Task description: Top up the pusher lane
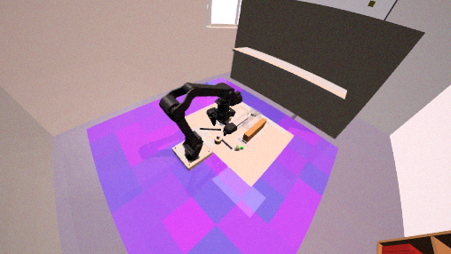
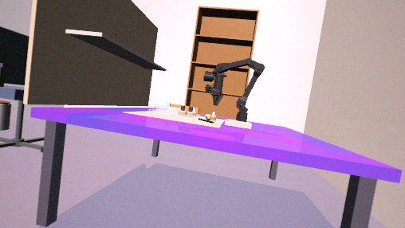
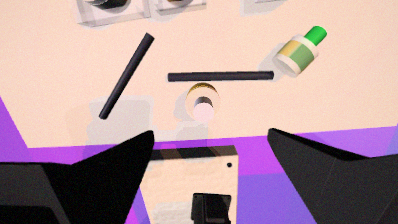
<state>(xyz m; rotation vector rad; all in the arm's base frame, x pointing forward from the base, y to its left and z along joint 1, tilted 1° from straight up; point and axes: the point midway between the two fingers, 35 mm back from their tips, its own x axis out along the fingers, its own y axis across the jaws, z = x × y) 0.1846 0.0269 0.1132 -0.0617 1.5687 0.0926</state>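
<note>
My gripper tip is 200 mm short of the cream mat, 110 mm above it and 40 mm to the right of it.
</note>
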